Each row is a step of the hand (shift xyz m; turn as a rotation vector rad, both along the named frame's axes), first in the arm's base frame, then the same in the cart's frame.
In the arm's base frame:
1: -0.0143 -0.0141 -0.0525 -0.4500 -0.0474 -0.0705
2: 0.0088 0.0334 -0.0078 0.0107 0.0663 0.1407
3: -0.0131 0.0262 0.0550 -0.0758 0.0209 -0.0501
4: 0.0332 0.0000 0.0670 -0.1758 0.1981 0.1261
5: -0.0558 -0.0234 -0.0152 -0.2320 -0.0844 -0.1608
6: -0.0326 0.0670 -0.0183 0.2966 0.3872 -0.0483
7: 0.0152 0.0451 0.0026 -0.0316 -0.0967 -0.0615
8: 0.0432 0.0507 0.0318 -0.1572 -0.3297 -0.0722
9: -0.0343 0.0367 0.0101 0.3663 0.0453 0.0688
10: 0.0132 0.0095 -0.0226 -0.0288 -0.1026 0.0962
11: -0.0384 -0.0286 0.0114 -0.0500 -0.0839 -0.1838
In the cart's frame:
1: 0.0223 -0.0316 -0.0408 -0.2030 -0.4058 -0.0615
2: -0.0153 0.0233 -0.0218 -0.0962 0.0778 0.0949
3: -0.0480 0.0166 0.0362 -0.0395 -0.0618 -0.0575
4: -0.0070 0.0427 0.0610 -0.2930 -0.0052 0.0129
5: -0.0103 -0.0613 -0.0053 -0.0131 -0.2711 -0.1146
6: -0.0592 0.0055 -0.0485 -0.0800 0.4371 -0.2069
7: -0.0239 0.0372 -0.0177 0.0740 -0.0923 -0.0116
8: -0.0230 0.0698 0.0069 0.1689 -0.3220 0.0800
9: -0.0501 -0.0055 -0.0095 0.1560 0.3367 0.0571
10: 0.0100 0.0104 -0.0238 0.0174 -0.0558 0.1311
11: -0.0069 -0.0437 0.0215 0.1026 -0.1293 -0.1269

